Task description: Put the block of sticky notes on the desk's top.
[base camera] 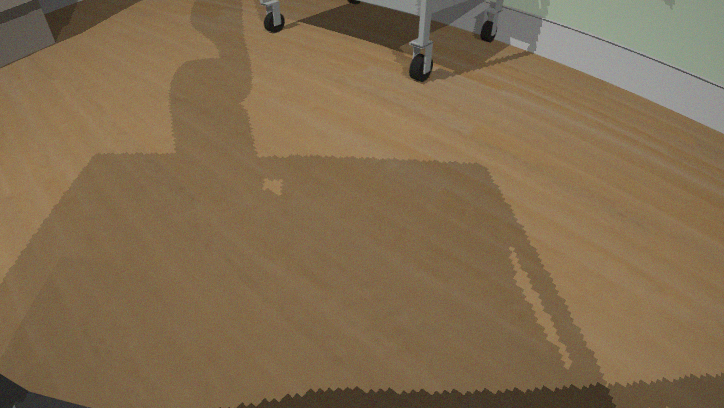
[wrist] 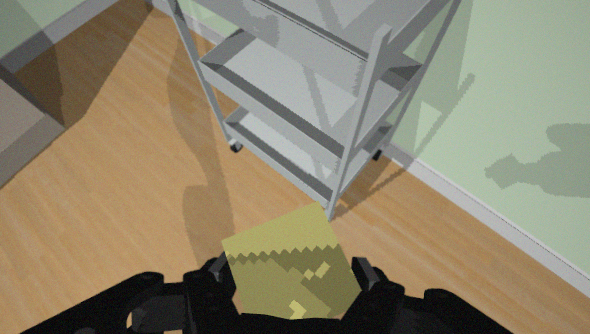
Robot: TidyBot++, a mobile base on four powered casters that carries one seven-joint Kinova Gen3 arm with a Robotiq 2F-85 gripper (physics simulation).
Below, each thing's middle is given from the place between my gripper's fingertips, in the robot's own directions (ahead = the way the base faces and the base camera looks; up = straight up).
My hand is 20 mm below the yellow block of sticky notes (wrist: 293, 267).
